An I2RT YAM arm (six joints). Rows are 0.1 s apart.
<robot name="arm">
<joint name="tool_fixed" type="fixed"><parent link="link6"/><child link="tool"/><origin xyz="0 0 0" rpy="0 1.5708 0"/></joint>
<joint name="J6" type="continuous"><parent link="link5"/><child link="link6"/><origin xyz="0.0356 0 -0.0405"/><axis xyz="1 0 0"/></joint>
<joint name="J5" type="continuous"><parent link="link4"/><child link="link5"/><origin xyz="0.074 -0.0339 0.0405"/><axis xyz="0 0 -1"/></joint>
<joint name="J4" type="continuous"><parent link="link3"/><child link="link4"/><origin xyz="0.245 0.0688 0.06"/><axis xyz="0 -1 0"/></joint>
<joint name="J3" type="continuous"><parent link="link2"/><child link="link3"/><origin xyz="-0.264 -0.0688 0"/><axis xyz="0 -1 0"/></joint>
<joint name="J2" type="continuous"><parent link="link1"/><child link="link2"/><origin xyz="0.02 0.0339 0.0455"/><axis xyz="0 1 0"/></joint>
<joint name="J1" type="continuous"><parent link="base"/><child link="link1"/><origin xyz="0 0 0.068"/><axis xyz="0 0 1"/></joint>
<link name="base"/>
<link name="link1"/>
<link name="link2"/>
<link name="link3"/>
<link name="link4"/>
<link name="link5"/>
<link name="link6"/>
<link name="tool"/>
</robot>
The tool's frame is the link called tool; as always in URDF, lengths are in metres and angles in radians. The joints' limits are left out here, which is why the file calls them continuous.
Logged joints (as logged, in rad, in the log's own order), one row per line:
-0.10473 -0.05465 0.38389 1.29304 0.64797 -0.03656
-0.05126 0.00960 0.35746 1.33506 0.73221 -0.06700
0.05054 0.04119 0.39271 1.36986 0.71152 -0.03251
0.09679 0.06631 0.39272 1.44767 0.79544 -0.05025
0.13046 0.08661 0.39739 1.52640 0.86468 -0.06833
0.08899 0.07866 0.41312 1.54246 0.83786 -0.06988
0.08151 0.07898 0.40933 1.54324 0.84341 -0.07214
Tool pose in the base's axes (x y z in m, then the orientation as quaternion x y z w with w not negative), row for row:
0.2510 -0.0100 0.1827 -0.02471 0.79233 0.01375 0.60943
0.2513 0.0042 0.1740 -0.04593 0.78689 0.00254 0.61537
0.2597 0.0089 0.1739 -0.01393 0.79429 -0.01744 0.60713
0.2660 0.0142 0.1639 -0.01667 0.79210 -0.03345 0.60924
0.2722 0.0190 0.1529 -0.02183 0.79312 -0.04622 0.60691
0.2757 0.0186 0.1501 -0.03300 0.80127 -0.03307 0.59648
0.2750 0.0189 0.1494 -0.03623 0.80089 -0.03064 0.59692
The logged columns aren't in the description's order. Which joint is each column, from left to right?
Columns, left to right: J5, J1, J3, J2, J4, J6.
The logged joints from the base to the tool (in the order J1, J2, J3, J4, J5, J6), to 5 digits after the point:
-0.05465 1.29304 0.38389 0.64797 -0.10473 -0.03656
0.00960 1.33506 0.35746 0.73221 -0.05126 -0.06700
0.04119 1.36986 0.39271 0.71152 0.05054 -0.03251
0.06631 1.44767 0.39272 0.79544 0.09679 -0.05025
0.08661 1.52640 0.39739 0.86468 0.13046 -0.06833
0.07866 1.54246 0.41312 0.83786 0.08899 -0.06988
0.07898 1.54324 0.40933 0.84341 0.08151 -0.07214

